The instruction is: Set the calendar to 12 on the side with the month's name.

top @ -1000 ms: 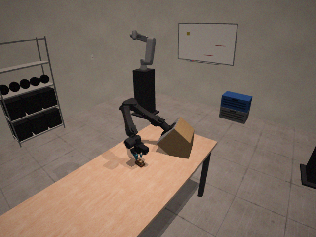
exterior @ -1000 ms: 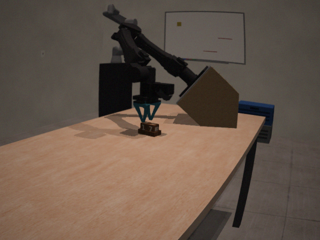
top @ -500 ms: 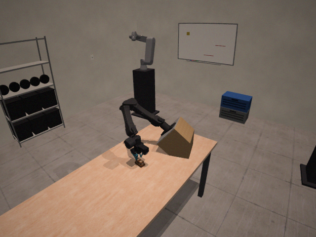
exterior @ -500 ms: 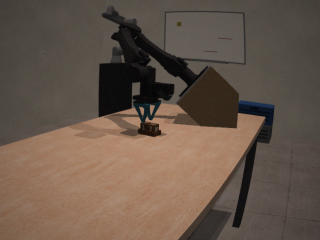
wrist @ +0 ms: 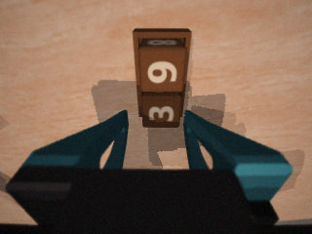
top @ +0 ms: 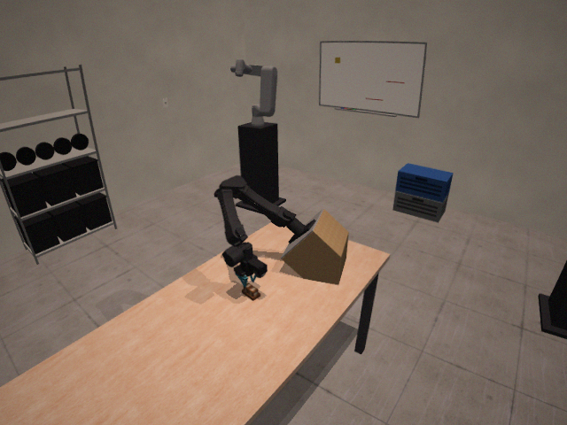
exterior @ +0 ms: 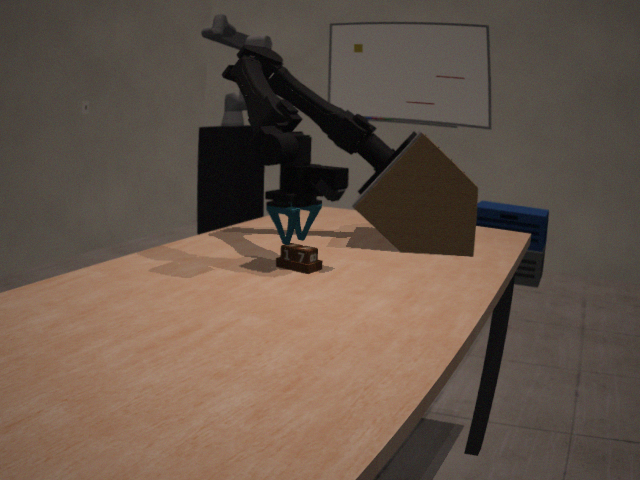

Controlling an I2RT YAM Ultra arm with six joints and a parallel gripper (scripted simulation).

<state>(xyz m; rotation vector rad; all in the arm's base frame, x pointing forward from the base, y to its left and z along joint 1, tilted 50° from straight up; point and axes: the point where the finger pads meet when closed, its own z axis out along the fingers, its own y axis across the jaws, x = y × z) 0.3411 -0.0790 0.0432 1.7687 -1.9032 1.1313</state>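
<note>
My hand is 5 cm above the dark brown calendar tray, 2 cm to the right of it and 1 cm short of it. The rest, counted from my hand: cube 3 cm to the left, 3 cm below, 1 cm ahead.
</note>
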